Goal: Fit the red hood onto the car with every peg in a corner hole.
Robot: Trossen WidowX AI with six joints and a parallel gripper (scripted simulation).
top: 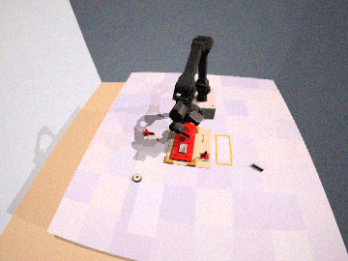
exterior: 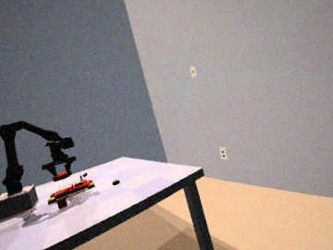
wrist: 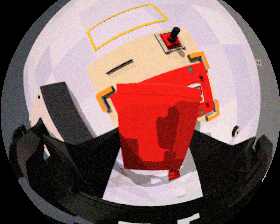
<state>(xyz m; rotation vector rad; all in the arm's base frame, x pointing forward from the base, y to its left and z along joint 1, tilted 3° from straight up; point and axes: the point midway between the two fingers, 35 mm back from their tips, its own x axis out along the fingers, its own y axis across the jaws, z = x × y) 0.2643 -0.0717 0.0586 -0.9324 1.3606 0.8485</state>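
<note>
The engine block is 7 cm ahead of my gripper tip and 8 cm below it. Round my gripper tip: red hood (1 cm above).
</note>
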